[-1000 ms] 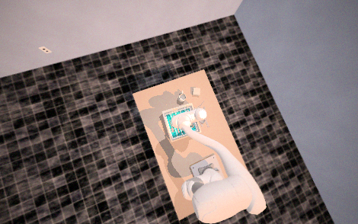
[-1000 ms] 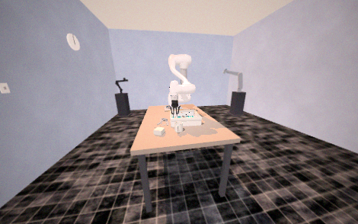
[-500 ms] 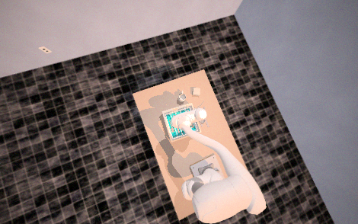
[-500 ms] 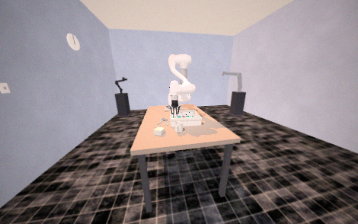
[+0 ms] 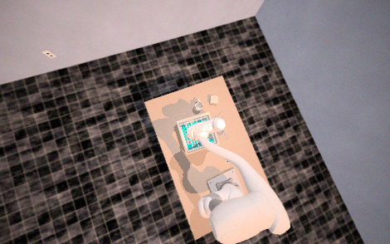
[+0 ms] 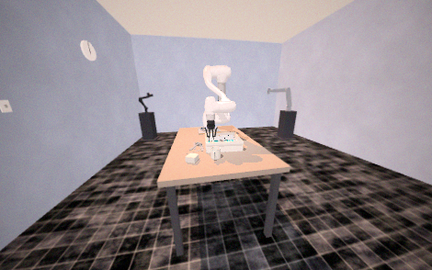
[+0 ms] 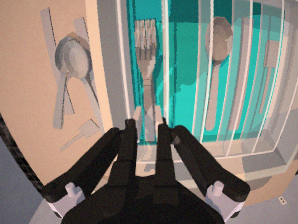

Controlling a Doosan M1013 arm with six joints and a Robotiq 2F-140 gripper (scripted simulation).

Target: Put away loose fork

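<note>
My hand is 11 cm to the right of the tray, 5 cm past it and 2 cm above it. Round my hand: box: 25 cm ahead, 16 cm to the right, 5 cm below; white cup: 22 cm ahead, 4 cm below, 3 cm to the left.
</note>
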